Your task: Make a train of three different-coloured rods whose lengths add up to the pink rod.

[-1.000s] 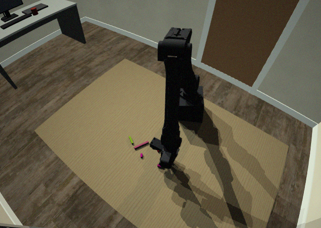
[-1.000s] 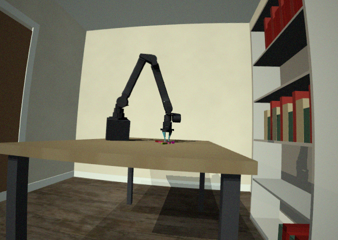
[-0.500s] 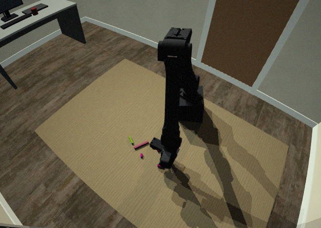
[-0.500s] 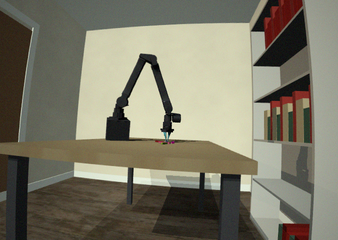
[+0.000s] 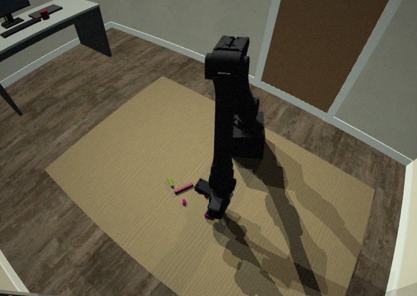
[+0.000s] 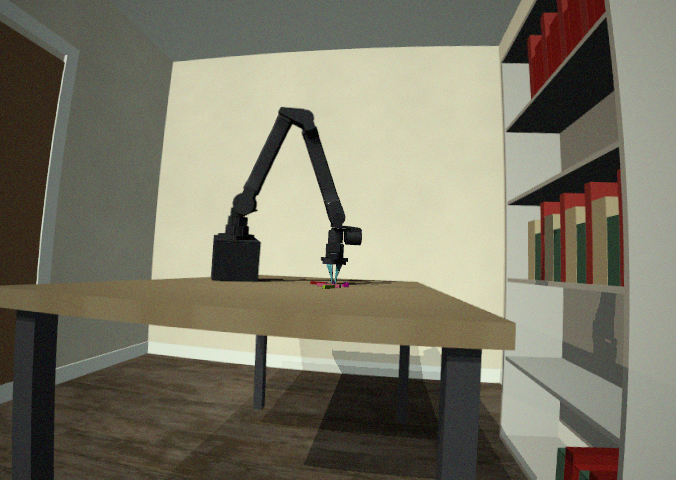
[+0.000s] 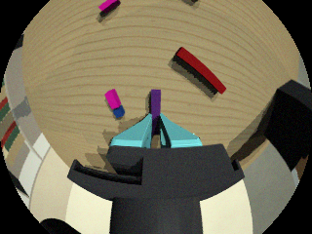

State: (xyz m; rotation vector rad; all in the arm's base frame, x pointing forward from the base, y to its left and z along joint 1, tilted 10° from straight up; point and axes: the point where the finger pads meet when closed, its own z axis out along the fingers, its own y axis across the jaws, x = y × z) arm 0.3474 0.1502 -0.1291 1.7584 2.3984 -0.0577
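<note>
My hand is 10 mm to the left of the purple rod. From my hand the other things lie so: blue rod (50 mm ahead); then red rod (70 mm to the right, 30 mm behind); then pink rod (170 mm to the right, 50 mm ahead).
</note>
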